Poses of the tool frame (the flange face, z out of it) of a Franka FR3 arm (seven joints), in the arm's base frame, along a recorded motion.
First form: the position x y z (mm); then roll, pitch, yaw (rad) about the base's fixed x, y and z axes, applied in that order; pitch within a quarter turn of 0, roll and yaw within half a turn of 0.
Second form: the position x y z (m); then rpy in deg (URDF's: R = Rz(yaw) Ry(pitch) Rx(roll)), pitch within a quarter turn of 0, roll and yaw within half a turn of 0. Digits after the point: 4 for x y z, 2 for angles.
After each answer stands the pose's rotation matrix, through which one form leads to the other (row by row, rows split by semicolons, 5 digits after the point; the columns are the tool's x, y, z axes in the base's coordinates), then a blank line. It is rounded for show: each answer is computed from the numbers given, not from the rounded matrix.
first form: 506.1, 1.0, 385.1, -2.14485, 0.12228, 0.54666
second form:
0.5061, 0.0010, 0.3851, -122.89, 7.01, 31.32
0.84789 0.19480 -0.49309; 0.51596 -0.51714 0.68290; -0.12198 -0.83344 -0.53899

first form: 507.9, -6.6, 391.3, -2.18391, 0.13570, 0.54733
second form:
0.5079, -0.0066, 0.3913, -125.13, 7.78, 31.36
0.84607 0.20497 -0.49209; 0.51562 -0.54894 0.65787; -0.13528 -0.81034 -0.57013

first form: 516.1, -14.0, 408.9, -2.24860, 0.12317, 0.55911
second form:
0.5161, -0.0140, 0.4089, -128.84, 7.06, 32.03
0.84131 0.25150 -0.47849; 0.52641 -0.58236 0.61947; -0.12286 -0.77305 -0.62233

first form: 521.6, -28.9, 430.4, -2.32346, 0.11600, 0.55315
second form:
0.5216, -0.0289, 0.4304, -133.12, 6.65, 31.69
0.84516 0.28726 -0.45077; 0.52184 -0.62603 0.57946; -0.11574 -0.72497 -0.67899

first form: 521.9, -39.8, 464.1, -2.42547, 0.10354, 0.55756
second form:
0.5219, -0.0398, 0.4641, -138.97, 5.93, 31.95
0.84400 0.34157 -0.41351; 0.52628 -0.67601 0.51579; -0.10336 -0.65295 -0.75032

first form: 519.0, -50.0, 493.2, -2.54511, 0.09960, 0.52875
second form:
0.5190, -0.0500, 0.4932, -145.82, 5.71, 30.30
0.85916 0.36911 -0.35440; 0.50195 -0.74251 0.44353; -0.09944 -0.55895 -0.82322

